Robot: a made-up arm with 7 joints. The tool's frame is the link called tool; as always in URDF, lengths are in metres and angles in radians. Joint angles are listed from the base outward. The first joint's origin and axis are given. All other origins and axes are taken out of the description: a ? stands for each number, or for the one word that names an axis. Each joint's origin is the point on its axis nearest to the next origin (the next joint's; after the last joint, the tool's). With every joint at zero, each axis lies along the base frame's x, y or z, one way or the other. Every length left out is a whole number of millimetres.
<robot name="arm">
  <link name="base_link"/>
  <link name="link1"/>
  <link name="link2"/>
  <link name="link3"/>
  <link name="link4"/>
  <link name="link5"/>
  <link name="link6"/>
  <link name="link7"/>
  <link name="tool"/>
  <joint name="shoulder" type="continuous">
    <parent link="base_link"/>
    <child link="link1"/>
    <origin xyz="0 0 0.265" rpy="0 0 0"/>
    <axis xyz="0 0 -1"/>
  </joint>
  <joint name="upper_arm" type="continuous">
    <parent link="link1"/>
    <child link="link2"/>
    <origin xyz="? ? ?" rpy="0 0 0"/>
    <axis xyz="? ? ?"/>
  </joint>
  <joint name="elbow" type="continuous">
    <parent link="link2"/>
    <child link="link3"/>
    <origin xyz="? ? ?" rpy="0 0 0"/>
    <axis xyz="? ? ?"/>
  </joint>
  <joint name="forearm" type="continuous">
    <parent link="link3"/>
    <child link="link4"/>
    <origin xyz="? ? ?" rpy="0 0 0"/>
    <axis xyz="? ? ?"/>
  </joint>
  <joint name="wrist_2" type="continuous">
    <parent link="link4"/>
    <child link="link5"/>
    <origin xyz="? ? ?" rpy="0 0 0"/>
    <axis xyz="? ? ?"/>
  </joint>
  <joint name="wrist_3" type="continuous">
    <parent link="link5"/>
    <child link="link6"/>
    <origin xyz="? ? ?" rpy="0 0 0"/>
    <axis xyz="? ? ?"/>
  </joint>
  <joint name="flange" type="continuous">
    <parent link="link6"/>
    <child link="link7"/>
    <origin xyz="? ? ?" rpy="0 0 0"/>
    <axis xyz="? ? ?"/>
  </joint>
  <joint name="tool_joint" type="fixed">
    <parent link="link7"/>
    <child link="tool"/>
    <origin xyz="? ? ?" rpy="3.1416 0 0"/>
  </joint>
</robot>
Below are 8 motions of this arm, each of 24 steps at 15 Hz.
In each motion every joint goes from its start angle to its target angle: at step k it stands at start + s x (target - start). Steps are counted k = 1, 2, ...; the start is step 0. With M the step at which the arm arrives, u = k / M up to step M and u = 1 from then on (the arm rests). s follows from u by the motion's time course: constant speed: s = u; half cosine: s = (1 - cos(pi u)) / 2; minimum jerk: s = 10 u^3 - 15 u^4 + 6 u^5.
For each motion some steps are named. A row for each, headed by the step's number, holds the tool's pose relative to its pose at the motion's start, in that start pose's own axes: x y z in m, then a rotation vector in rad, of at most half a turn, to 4 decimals.
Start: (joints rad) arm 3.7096 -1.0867 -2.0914 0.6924 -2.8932 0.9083 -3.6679
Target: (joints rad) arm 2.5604 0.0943 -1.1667 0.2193 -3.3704 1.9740 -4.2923
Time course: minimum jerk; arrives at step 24
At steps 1, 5, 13, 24:
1: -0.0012 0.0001 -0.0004 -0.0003 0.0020 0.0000
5: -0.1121 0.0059 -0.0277 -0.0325 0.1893 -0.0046
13: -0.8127 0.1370 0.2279 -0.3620 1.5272 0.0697
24: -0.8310 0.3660 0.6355 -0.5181 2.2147 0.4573

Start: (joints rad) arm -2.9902 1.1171 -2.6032 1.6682 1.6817 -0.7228 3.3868
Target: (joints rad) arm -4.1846 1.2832 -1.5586 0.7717 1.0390 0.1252 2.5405
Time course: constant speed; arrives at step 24
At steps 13, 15, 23, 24:
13: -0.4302 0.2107 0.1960 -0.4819 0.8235 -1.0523
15: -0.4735 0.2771 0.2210 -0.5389 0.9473 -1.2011
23: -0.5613 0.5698 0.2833 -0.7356 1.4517 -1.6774
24: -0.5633 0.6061 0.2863 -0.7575 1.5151 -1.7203

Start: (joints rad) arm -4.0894 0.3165 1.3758 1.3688 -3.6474 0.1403 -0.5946
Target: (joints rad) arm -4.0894 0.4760 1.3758 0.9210 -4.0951 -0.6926 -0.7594
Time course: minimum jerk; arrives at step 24
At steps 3, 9, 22, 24:
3: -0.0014 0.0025 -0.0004 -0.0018 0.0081 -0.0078
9: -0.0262 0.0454 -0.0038 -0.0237 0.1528 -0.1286
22: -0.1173 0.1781 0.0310 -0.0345 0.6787 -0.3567
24: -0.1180 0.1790 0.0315 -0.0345 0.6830 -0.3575

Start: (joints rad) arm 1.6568 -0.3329 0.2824 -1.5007 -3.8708 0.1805 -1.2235
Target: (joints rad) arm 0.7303 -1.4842 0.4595 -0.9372 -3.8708 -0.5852 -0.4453
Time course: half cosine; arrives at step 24
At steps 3, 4, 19, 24:
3: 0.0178 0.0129 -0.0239 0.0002 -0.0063 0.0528
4: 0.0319 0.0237 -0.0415 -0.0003 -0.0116 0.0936
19: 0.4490 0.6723 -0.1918 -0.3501 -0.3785 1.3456
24: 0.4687 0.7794 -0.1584 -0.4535 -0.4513 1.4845

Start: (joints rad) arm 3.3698 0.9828 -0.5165 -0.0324 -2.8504 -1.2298 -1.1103
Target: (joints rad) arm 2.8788 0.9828 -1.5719 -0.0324 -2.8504 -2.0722 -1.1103
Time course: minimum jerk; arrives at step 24
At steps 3, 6, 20, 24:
3: -0.0083 0.0016 -0.0016 -0.0038 0.0266 -0.0016
6: -0.0541 0.0100 -0.0085 -0.0260 0.1727 -0.0058
20: -0.4555 0.0378 0.0900 -0.2980 1.6103 0.3718
24: -0.4675 0.0368 0.0981 -0.3076 1.6667 0.4031

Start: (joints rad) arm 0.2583 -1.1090 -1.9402 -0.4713 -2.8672 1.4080 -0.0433
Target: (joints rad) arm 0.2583 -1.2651 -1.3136 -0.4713 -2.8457 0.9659 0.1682
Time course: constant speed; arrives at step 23
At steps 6, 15, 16, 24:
6: -0.0084 0.0770 -0.0022 0.1524 0.0987 -0.0213
15: -0.0079 0.1942 0.0070 0.4037 0.2131 -0.0214
16: -0.0069 0.2071 0.0089 0.4330 0.2230 -0.0190
24: 0.0054 0.2954 0.0272 0.6431 0.2751 0.0108

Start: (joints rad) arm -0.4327 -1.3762 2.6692 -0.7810 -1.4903 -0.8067 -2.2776
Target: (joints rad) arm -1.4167 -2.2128 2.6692 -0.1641 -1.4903 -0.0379 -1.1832
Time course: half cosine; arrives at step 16
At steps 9, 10, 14, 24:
9: -0.2834 -0.4506 0.6653 0.3781 1.2469 1.0152
10: -0.2526 -0.5171 0.7891 0.5237 1.4434 1.1185
14: -0.0494 -0.6939 1.0924 1.0615 1.9774 1.2818
24: -0.0096 -0.7167 1.1249 1.1495 2.0468 1.2855

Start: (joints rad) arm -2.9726 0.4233 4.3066 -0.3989 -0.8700 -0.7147 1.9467
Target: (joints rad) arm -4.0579 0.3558 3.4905 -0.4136 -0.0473 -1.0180 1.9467
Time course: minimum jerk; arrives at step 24
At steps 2, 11, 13, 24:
2: 0.0034 -0.0005 0.0004 0.0009 -0.0067 -0.0002
11: 0.2630 -0.0573 0.1071 0.0324 -0.5570 0.0349
13: 0.3385 -0.0827 0.1829 0.0184 -0.7586 0.0716
24: 0.4438 -0.1475 0.4512 -0.1049 -1.2764 0.2089

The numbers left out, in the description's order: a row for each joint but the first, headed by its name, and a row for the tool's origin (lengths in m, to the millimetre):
upper_arm: xyz 0 -0.012 0, axis 0 1 0
elbow: xyz 0 0 0.561, axis 0 0 -1
forearm: xyz 0 -0.016 0, axis 0 1 0
wrist_2: xyz 0 0 0.343, axis 0 0 -1
wrist_3: xyz 0 0 0, axis 0 1 0
flange: xyz 0 0 0.114, axis 0 0 -1
tool: xyz 0 0 0

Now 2 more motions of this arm.
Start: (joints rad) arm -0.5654 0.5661 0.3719 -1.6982 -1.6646 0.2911 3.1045
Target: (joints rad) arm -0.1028 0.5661 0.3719 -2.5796 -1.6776 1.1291 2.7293
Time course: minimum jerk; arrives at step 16
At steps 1, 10, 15, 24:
1: -0.0005 0.0008 0.0001 0.0014 0.0030 0.0000
10: -0.1576 0.2114 0.1318 0.2685 1.0357 0.0808
15: -0.1885 0.2631 0.2270 0.2910 1.4218 0.1766
24: -0.1886 0.2635 0.2278 0.2911 1.4248 0.1775

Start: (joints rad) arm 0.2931 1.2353 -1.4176 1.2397 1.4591 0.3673 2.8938
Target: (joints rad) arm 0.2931 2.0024 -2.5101 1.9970 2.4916 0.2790 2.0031
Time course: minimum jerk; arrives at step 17
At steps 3, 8, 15, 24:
3: -0.0064 0.0161 -0.0049 0.0438 -0.0228 -0.0243
8: -0.0275 0.1324 0.0218 0.4085 -0.3478 -0.2748
15: -0.0665 0.1308 0.1962 0.6339 -1.0193 -0.5876
24: -0.0693 0.1293 0.2014 0.6345 -1.0384 -0.5934

